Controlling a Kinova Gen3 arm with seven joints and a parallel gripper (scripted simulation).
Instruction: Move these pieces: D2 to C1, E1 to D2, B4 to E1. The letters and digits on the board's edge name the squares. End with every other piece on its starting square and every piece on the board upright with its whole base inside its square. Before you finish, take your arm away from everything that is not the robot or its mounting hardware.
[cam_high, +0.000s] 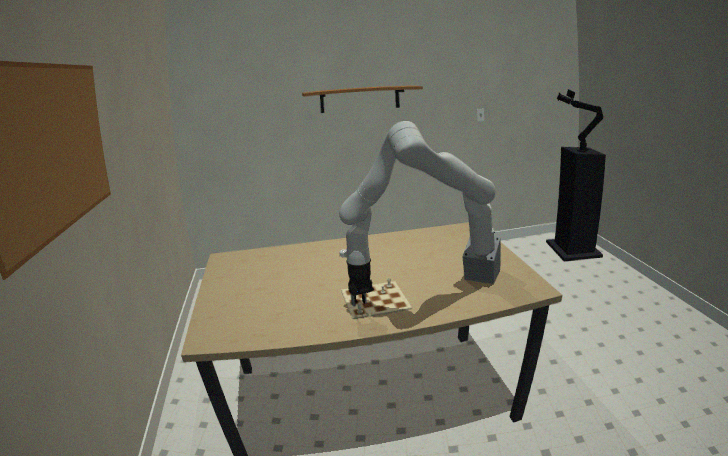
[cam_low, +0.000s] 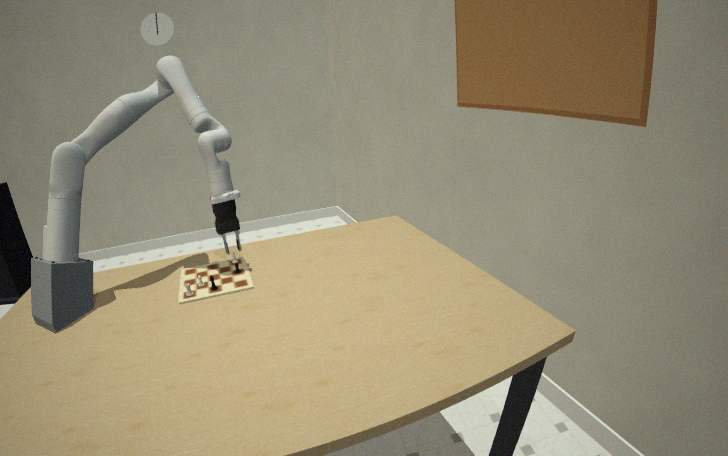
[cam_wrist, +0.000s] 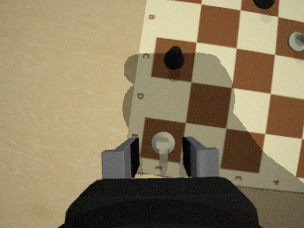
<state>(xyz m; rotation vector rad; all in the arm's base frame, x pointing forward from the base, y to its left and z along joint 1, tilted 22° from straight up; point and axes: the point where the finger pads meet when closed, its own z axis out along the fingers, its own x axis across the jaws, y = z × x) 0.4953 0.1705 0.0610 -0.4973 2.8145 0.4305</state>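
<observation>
Right now my hand is 4 cm above the white piece. From my hand the other things lie so: chessboard 6 cm behind, 10 cm to the right, 6 cm below.
</observation>
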